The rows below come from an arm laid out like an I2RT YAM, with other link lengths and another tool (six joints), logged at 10 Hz.
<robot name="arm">
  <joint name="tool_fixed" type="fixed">
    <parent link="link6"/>
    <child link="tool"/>
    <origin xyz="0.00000 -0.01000 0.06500" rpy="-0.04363 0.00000 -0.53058"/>
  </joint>
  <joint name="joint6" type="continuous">
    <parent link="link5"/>
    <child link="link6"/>
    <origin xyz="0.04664 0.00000 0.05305" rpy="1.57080 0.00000 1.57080"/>
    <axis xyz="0 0 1"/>
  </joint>
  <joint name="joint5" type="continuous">
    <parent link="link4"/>
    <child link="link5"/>
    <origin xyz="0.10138 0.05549 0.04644" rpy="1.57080 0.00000 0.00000"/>
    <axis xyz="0 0 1"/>
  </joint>
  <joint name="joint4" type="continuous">
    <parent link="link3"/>
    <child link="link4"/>
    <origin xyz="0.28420 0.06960 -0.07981"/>
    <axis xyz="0 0 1"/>
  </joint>
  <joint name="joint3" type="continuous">
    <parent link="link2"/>
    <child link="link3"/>
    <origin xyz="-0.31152 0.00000 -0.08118" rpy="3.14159 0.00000 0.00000"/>
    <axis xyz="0 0 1"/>
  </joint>
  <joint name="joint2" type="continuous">
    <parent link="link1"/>
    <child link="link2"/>
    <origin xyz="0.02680 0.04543 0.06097" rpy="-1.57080 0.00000 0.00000"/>
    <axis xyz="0 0 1"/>
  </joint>
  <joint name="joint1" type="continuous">
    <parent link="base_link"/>
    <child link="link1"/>
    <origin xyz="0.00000 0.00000 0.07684"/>
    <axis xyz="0 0 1"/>
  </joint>
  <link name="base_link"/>
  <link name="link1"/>
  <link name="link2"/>
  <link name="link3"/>
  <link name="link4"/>
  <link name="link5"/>
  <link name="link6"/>
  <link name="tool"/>
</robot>
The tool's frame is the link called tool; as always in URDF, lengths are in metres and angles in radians. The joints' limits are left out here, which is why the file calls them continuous.
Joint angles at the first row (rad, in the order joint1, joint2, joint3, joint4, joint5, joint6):
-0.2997 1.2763 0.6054 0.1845 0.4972 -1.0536
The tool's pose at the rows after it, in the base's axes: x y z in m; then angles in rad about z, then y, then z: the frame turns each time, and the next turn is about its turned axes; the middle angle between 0 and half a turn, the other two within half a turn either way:
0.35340 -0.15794 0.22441 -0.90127 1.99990 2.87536
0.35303 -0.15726 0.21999 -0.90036 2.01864 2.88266
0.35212 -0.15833 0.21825 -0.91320 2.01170 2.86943
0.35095 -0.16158 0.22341 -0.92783 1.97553 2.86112
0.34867 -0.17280 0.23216 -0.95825 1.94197 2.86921
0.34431 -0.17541 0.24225 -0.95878 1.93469 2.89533
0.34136 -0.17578 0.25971 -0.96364 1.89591 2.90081
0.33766 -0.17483 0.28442 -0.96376 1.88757 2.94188
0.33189 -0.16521 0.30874 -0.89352 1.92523 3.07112
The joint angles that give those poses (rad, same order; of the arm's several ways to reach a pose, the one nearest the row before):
-0.2945 1.2725 0.6135 0.1516 0.5015 -1.0257
-0.2945 1.2780 0.6140 0.1368 0.4954 -1.0085
-0.2945 1.2813 0.6065 0.1509 0.5085 -1.0180
-0.2987 1.2748 0.5958 0.1917 0.5279 -1.0415
-0.3251 1.2719 0.6007 0.2209 0.5404 -1.0521
-0.3374 1.2426 0.6110 0.1937 0.5316 -1.0370
-0.3375 1.2077 0.6236 0.1892 0.5451 -1.0536
-0.3374 1.1631 0.6769 0.1028 0.5472 -1.0189
-0.3359 1.1023 0.7434 -0.0454 0.4761 -0.9009

